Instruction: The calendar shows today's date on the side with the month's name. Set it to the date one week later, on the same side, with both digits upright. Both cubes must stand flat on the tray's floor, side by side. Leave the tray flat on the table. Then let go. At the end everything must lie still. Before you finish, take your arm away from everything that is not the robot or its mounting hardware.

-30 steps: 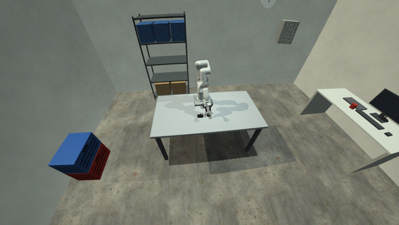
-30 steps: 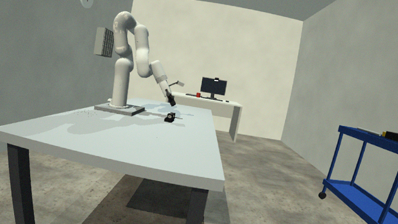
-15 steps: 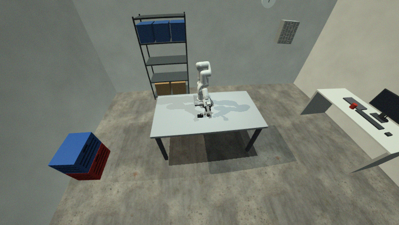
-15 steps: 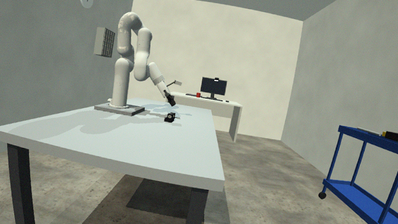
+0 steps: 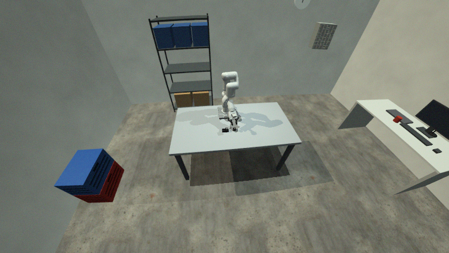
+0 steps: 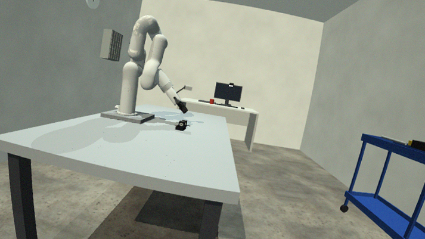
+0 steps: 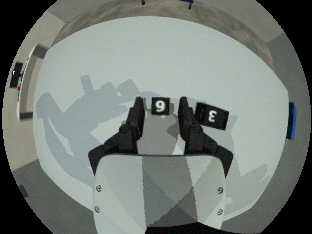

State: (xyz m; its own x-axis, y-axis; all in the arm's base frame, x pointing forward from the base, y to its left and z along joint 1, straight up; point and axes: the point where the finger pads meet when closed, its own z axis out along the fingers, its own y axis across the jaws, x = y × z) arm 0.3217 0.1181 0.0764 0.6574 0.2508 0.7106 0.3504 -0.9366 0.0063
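My gripper is now 1 cm short of the cube, 1 cm to the right of it and 8 cm above it.
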